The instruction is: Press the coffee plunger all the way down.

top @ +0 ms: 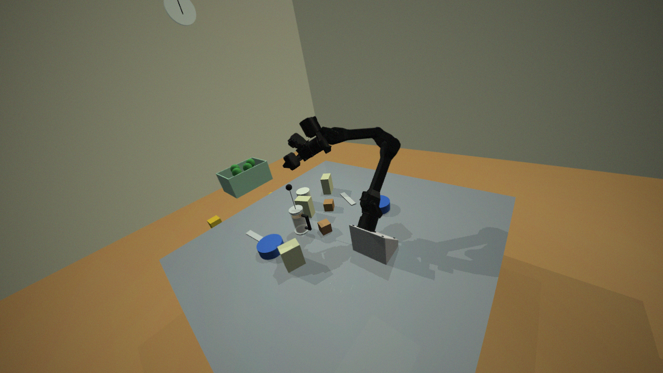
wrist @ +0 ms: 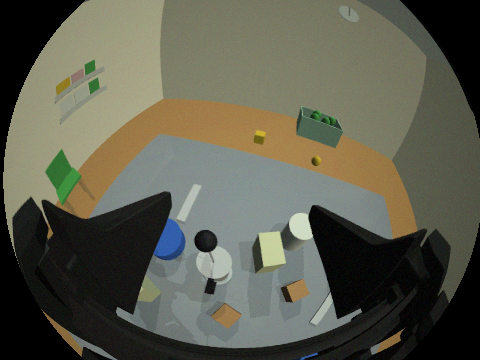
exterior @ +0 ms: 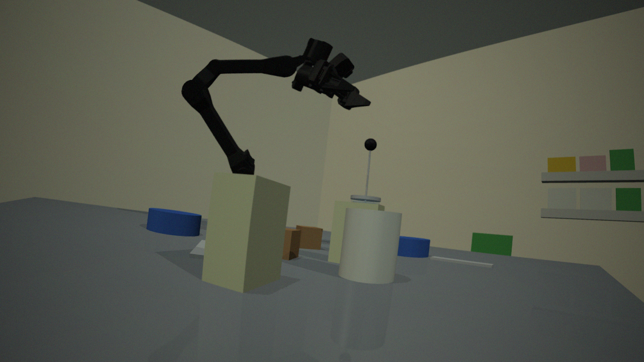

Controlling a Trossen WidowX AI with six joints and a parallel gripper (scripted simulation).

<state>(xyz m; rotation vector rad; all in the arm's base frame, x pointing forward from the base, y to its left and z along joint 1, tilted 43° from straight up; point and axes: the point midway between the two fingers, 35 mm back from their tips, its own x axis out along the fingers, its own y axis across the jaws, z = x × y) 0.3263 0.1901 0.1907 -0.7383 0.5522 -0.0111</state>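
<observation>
Right now my gripper tip is 24 cm above the coffee press, 4 cm to the right of it and 1 cm past it.
</observation>
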